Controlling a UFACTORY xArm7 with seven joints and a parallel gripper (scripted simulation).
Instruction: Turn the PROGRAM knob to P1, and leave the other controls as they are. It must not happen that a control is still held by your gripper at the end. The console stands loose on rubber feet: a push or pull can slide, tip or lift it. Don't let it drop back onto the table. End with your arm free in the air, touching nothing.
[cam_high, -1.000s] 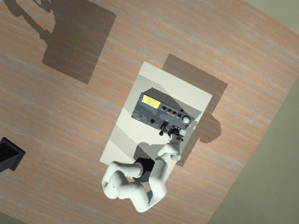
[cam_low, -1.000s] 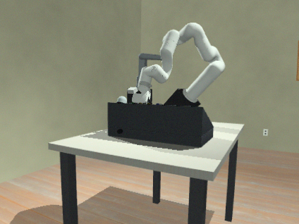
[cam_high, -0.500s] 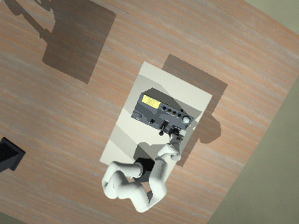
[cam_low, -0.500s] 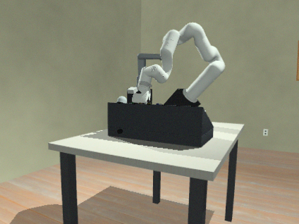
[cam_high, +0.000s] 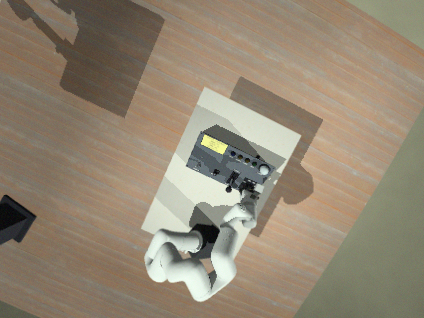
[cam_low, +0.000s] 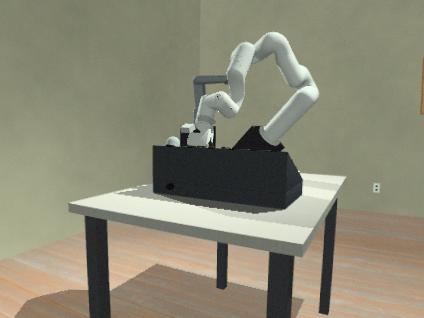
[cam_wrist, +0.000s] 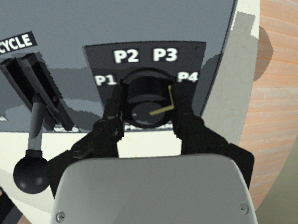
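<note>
Right now the cycle lever is 50 mm behind my hand and 110 mm to the left of it. The rest, counted from my hand: dark grey console: 180 mm to the left, 30 mm below; then small knob: 50 mm behind, 230 mm to the left.
</note>
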